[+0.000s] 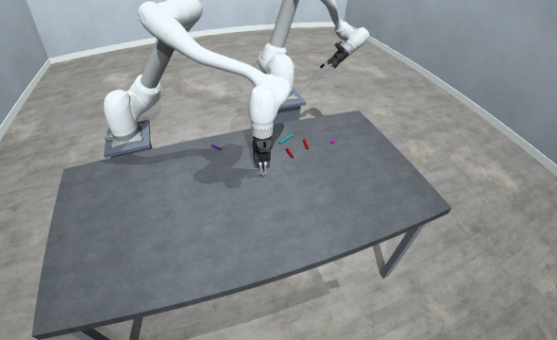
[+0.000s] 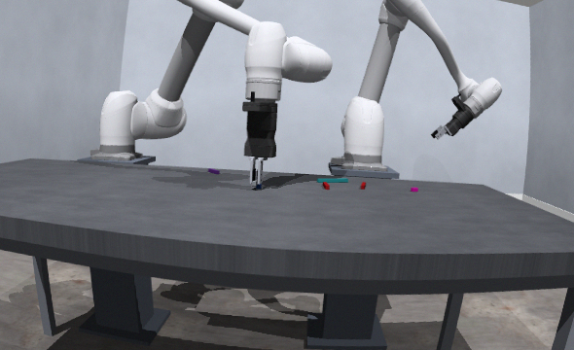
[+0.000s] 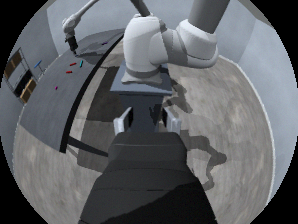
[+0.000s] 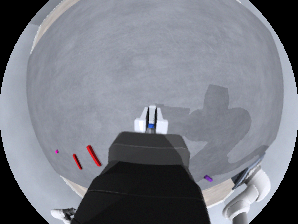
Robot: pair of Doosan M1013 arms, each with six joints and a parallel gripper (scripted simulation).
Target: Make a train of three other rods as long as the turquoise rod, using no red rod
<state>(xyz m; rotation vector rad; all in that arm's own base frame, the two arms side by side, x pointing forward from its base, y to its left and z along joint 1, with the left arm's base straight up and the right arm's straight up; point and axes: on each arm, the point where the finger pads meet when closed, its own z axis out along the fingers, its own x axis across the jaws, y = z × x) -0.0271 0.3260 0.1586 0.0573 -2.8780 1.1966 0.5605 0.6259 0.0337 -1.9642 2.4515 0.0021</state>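
Observation:
The grey rod lies 2 cm below my right hand. Round my right hand: blue rod: 2 cm behind, 1 cm to the left, 3 cm below; then purple rod: 28 cm behind, 13 cm to the right, 3 cm below; then turquoise rod: 19 cm behind, 23 cm to the left, 3 cm below.

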